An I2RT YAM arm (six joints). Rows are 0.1 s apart.
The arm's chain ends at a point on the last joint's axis. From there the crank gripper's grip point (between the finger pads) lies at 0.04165 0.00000 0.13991 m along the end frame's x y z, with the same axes.
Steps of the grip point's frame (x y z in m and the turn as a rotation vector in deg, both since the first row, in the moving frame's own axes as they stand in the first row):
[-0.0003 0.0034 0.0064 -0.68 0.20 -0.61]
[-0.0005 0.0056 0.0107 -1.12 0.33 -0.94]
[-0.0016 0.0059 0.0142 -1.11 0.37 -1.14]
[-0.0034 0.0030 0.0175 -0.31 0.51 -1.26]
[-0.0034 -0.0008 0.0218 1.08 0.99 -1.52]
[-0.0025 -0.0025 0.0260 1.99 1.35 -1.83]
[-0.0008 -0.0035 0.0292 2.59 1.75 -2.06]
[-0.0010 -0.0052 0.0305 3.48 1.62 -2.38]
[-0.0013 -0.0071 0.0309 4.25 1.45 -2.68]
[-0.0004 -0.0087 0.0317 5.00 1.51 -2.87]
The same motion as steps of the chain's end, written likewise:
[-0.0008 0.0022 0.0066 -0.68 0.20 -0.61]
[-0.0013 0.0036 0.0110 -1.12 0.33 -0.94]
[-0.0025 0.0040 0.0145 -1.11 0.37 -1.14]
[-0.0046 0.0032 0.0179 -0.31 0.51 -1.26]
[-0.0058 0.0030 0.0226 1.08 0.99 -1.52]
[-0.0057 0.0037 0.0271 1.99 1.35 -1.83]
[-0.0049 0.0044 0.0307 2.59 1.75 -2.06]
[-0.0047 0.0051 0.0320 3.48 1.62 -2.38]
[-0.0045 0.0053 0.0325 4.25 1.45 -2.68]
[-0.0037 0.0056 0.0335 5.00 1.51 -2.87]

